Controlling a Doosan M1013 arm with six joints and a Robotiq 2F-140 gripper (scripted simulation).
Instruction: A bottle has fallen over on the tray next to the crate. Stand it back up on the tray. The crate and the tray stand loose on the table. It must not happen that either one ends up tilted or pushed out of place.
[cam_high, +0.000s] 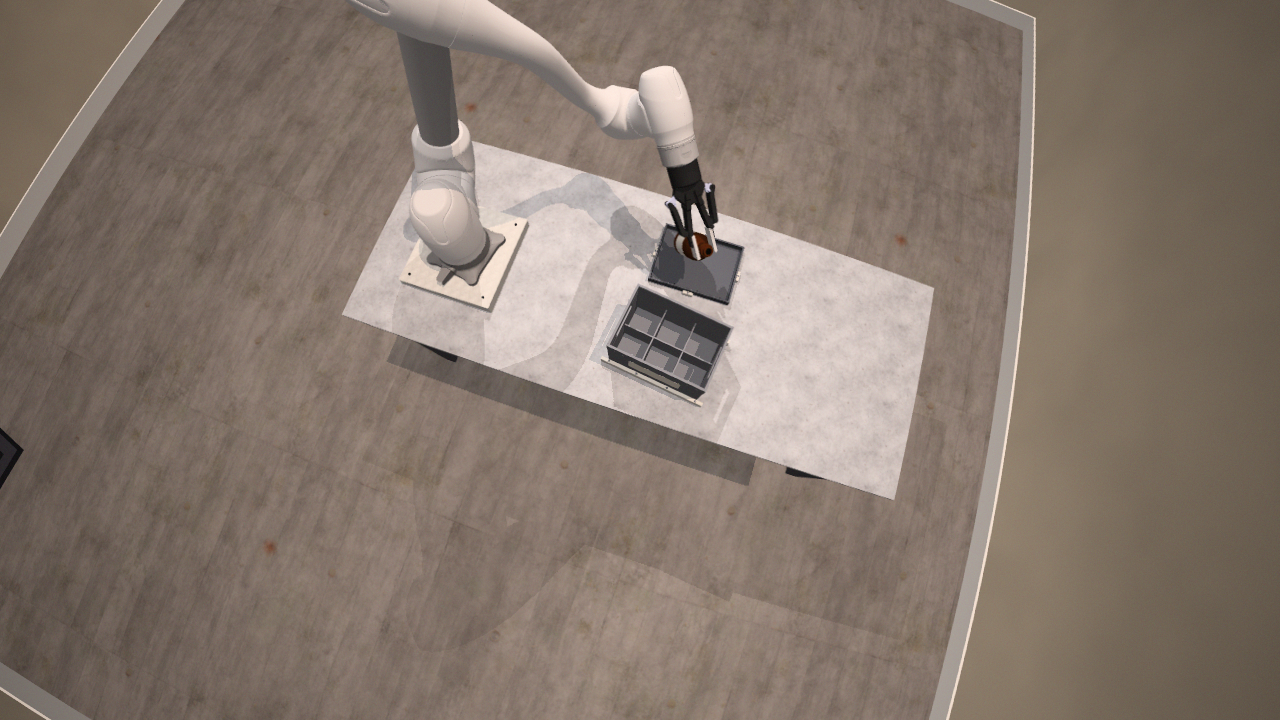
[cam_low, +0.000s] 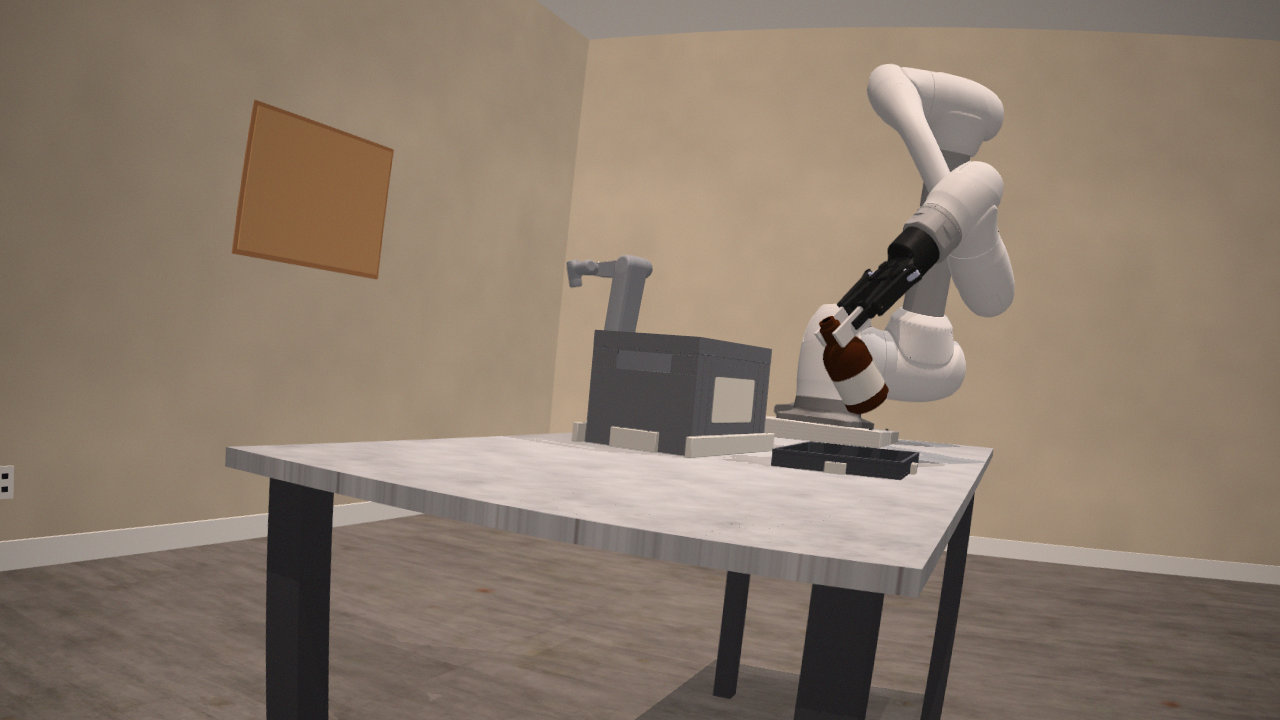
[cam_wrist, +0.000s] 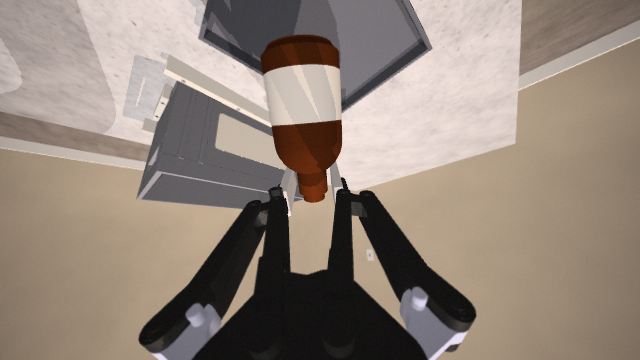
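Now: the brown bottle 5 cm below my hand, 1 cm to the left of it and 1 cm behind it. The rest, counted from my hand: grey crate (25 cm to the right, 13 cm below, 4 cm ahead); dark tray (20 cm below, 4 cm to the left).
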